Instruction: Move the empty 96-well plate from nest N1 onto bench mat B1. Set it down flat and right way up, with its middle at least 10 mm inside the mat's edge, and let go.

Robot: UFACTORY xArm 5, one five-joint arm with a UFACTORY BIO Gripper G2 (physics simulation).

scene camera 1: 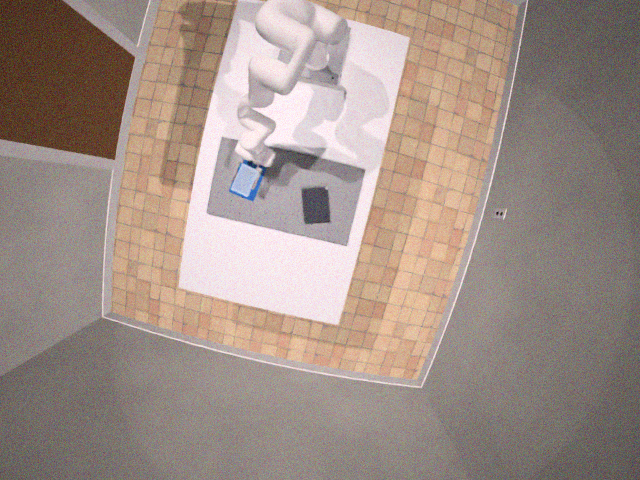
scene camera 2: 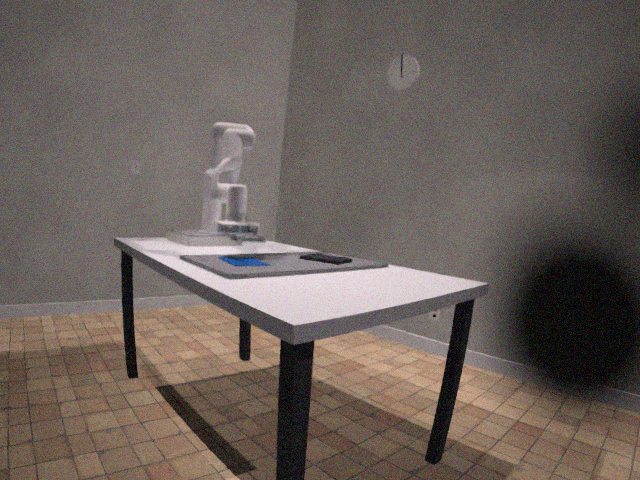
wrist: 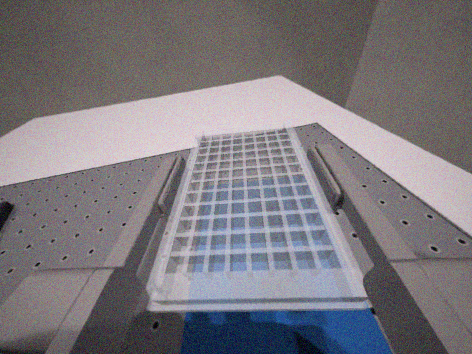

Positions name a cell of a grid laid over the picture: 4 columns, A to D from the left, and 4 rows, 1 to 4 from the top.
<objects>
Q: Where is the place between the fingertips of my gripper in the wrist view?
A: At C2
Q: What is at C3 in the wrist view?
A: A clear 96-well plate.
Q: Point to a black nest N1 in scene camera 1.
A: B2
</objects>
